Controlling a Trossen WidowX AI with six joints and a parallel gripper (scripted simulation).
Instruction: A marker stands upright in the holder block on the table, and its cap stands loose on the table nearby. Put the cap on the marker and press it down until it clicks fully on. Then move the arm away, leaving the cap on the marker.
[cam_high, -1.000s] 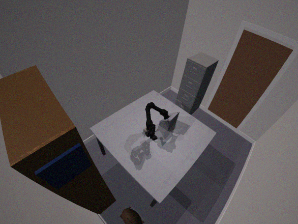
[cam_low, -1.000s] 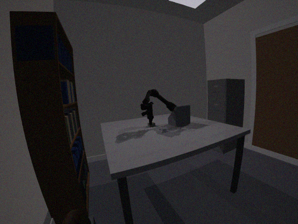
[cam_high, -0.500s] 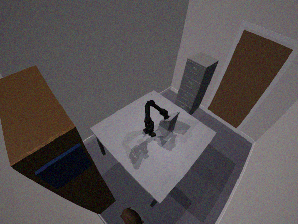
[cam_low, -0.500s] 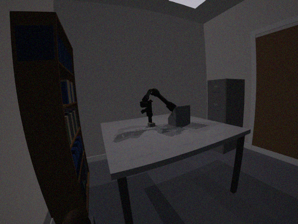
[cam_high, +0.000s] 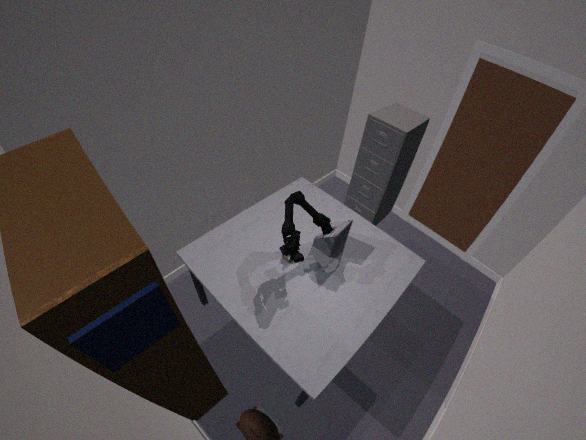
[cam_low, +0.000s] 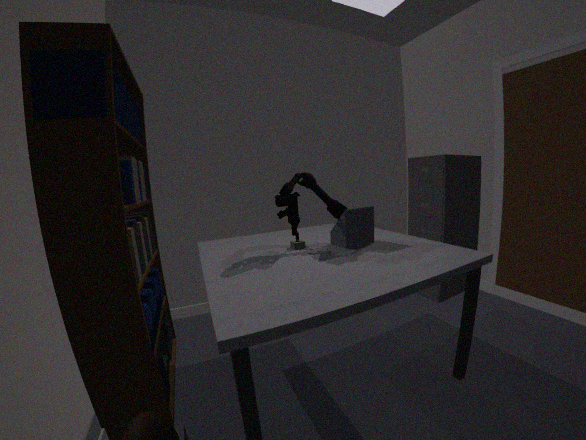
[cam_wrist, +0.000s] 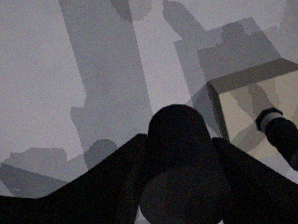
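Right now the pale block is 9 cm below my gripper tip, 6 cm to the right of it and 5 cm behind it. Round my gripper tip: dark cap (1 cm above).
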